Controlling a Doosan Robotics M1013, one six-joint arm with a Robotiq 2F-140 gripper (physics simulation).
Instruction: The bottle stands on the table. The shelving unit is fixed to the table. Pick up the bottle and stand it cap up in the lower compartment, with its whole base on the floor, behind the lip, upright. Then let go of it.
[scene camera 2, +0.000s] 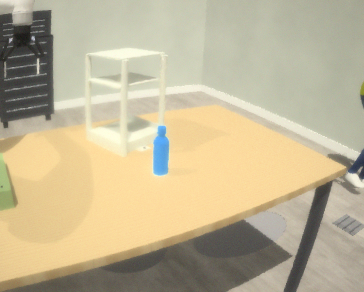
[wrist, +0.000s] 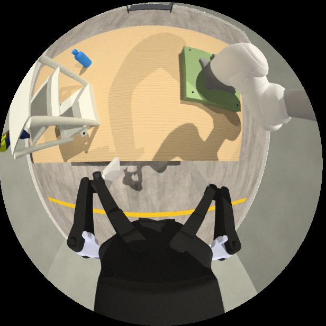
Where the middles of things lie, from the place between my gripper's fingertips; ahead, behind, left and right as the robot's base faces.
Labels:
Right now the cream shelving unit (scene camera 2: 131, 133) is 37 cm ahead of my hand, 25 cm to the right of it and 10 cm below it.

